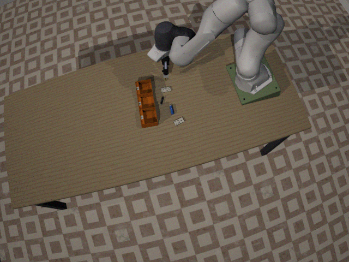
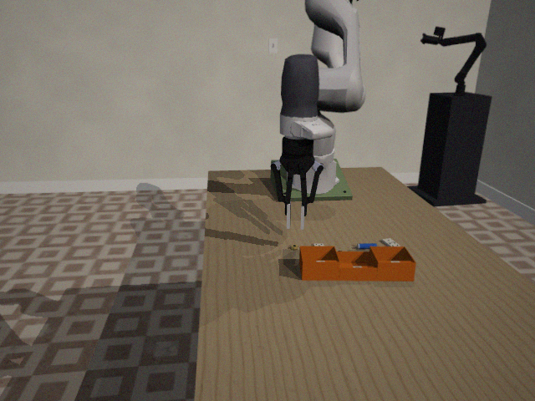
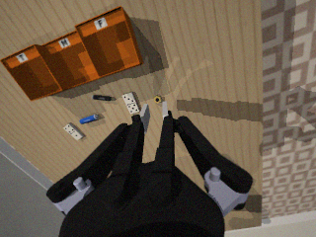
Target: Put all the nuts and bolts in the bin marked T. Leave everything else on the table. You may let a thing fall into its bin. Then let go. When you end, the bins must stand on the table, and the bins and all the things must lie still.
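Right now my hand is 90 mm above the brass nut. From my hand the other things lie so: orange bin (150 mm ahead, 110 mm to the left, 70 mm below); then blue cylinder (40 mm ahead, 180 mm to the left, 90 mm below); then dark rod-like piece (70 mm ahead, 120 mm to the left, 90 mm below).
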